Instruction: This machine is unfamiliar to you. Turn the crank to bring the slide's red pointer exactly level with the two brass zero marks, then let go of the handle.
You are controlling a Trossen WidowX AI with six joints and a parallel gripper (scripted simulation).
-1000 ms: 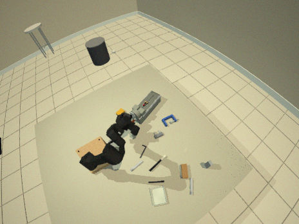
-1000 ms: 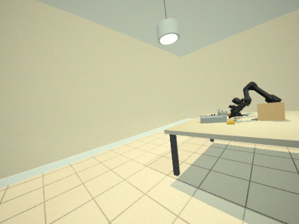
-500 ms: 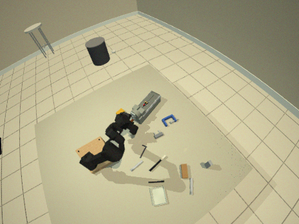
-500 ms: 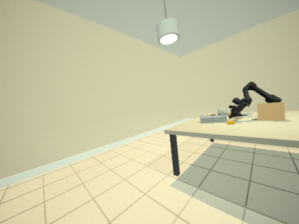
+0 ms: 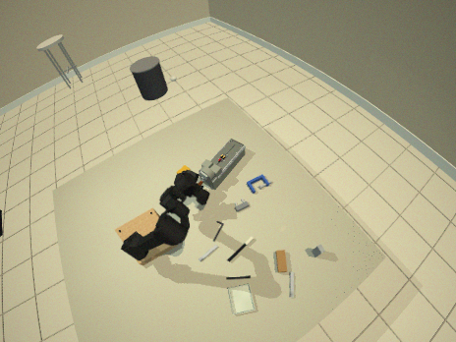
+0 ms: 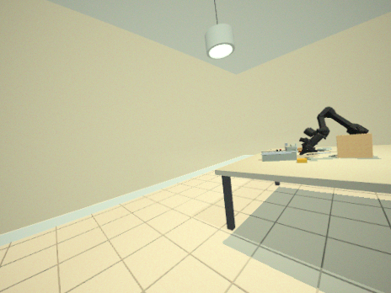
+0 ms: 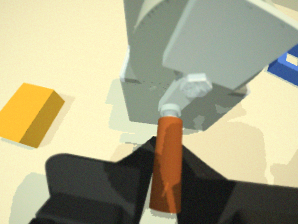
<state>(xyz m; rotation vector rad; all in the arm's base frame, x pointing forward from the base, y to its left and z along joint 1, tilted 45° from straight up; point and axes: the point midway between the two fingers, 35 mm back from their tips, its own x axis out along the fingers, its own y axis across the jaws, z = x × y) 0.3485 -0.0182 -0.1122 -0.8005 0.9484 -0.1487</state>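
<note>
My gripper tip is 14 cm to the right of the orange block, 2 cm past it and 2 cm above it. Round my gripper tip: red pointer (14 cm ahead, 5 cm above, 3 cm to the left); then grey clamp (19 cm to the right, 8 cm ahead, 2 cm below); then brown crank handle (3 cm above, 2 cm behind).
</note>
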